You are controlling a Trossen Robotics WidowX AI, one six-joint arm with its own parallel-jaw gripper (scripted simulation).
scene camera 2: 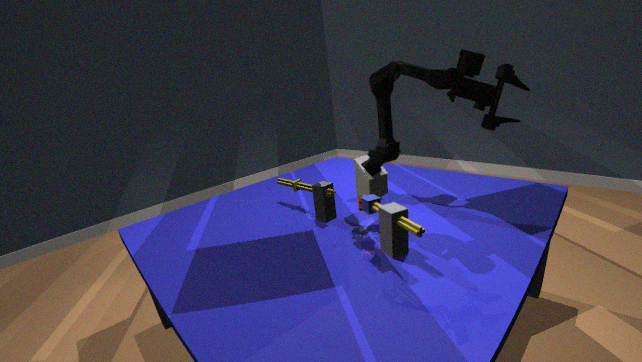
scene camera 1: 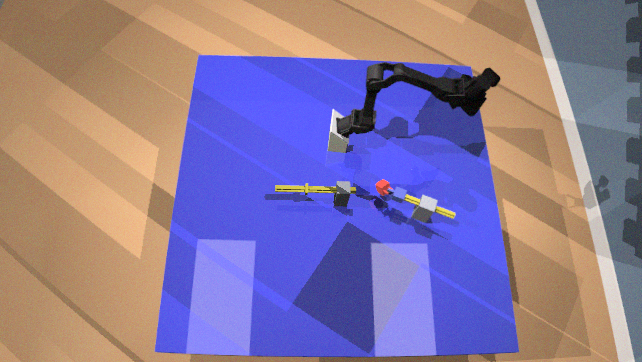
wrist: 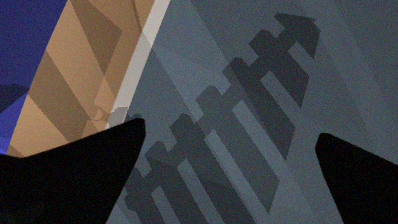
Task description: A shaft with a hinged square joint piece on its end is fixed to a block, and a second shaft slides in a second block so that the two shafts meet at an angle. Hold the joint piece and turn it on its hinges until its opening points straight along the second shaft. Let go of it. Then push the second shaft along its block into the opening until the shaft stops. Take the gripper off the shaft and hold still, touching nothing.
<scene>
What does the gripper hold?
Nothing.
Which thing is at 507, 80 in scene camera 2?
The gripper.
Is the gripper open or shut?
Open.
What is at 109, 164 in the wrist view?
The gripper.
</scene>
